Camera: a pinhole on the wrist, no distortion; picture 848 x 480 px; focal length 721.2 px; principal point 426.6 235.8 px. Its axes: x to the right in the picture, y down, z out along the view. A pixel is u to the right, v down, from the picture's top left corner.
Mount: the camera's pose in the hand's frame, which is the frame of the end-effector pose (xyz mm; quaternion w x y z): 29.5 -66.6 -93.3 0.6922 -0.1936 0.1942 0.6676
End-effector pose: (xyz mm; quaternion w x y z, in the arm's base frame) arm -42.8 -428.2 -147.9 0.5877 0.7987 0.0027 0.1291
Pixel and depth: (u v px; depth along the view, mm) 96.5 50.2 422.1
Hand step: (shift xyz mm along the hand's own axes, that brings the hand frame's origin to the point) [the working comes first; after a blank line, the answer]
In the camera's frame: -193.2 -108.6 422.1

136.0 -11.7 368.2
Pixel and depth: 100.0 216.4 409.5
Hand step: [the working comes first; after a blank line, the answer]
In the camera's frame: -185.4 -11.0 409.5

38.6 -8.5 352.5
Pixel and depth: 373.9 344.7 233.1
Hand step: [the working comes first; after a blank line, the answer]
In the camera's frame: -17.0 35.2 233.1

-3.8 43.0 113.4
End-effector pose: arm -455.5 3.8 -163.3 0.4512 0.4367 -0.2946 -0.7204
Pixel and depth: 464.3 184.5 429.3
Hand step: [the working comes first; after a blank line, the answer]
In the camera's frame: 22.4 -30.5 429.3

65.2 177.8 259.9
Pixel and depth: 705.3 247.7 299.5
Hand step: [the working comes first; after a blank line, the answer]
In the camera's frame: 115.7 4.9 299.5

31.5 189.8 100.1
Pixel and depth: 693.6 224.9 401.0
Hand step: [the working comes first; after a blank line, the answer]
In the camera's frame: 148.5 -6.1 401.0

44.6 270.7 169.2
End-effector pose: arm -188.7 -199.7 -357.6 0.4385 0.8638 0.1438 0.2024
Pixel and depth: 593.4 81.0 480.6
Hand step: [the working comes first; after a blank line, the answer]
In the camera's frame: 111.2 -103.2 480.6

141.3 277.7 257.3
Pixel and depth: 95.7 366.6 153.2
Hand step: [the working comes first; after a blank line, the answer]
In the camera's frame: -70.3 27.8 153.2

1.0 -44.6 73.7
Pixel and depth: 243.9 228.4 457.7
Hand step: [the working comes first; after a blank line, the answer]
In the camera's frame: -115.9 -4.7 457.7

35.1 76.1 356.8
